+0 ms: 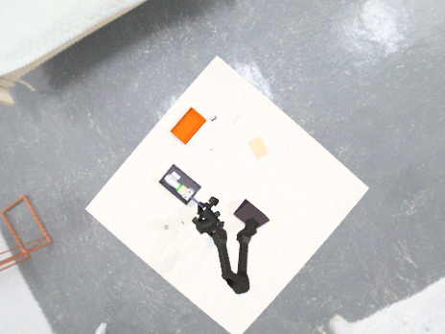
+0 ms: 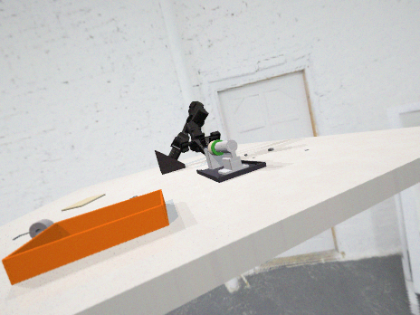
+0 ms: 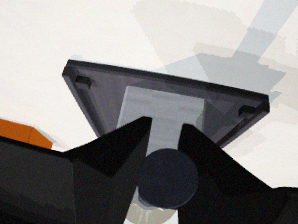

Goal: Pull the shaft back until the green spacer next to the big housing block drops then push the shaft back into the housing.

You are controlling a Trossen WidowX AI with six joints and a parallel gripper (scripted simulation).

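My gripper tip is 6 cm short of the dark grey shaft and 2 cm below it. The rest, counted from my gripper tip: orange tray: 36 cm ahead, 31 cm to the right, 5 cm below; green spacer: 14 cm ahead, 2 cm above; tan card: 49 cm to the right, 7 cm behind, 5 cm below.
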